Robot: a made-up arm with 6 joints.
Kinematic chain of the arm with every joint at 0, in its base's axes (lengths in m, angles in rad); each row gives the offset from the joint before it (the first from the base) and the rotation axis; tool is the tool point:
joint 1: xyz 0 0 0.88 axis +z
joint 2: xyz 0.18 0 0 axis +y
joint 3: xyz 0 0 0.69 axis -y
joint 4: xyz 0 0 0.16 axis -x
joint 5: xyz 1.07 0 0 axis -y
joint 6: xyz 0.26 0 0 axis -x
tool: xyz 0 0 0
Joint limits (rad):
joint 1: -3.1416..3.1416
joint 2: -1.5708..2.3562
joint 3: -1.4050..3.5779
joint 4: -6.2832..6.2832
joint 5: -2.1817..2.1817
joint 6: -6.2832..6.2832
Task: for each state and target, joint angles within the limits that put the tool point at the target. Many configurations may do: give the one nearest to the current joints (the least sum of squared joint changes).
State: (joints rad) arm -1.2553 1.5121 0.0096 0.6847 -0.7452 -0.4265
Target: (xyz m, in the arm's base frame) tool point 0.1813 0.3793 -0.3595
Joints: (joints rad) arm -2.1170 2.3562 -0.2504 0.5599 -0.3100 -0.4265
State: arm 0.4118 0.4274 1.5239 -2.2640 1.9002 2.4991
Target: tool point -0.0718 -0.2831 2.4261
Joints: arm 0.5838 0.0041 1.9615 -2.0943 2.0799 2.4991
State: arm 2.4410 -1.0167 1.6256 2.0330 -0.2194 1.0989
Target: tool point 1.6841 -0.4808 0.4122
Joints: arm 2.8297 -1.5350 1.8416 2.0412 -0.2579 1.0989
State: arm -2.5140 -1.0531 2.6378 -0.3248 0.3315 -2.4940
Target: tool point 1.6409 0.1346 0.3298
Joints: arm -3.0690 -1.3676 2.1585 -0.3101 0.1935 -2.4940
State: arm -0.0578 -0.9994 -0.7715 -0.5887 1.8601 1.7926
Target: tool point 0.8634 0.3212 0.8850
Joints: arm 0.4854 -0.2953 -1.2568 -0.4742 1.5633 1.7926
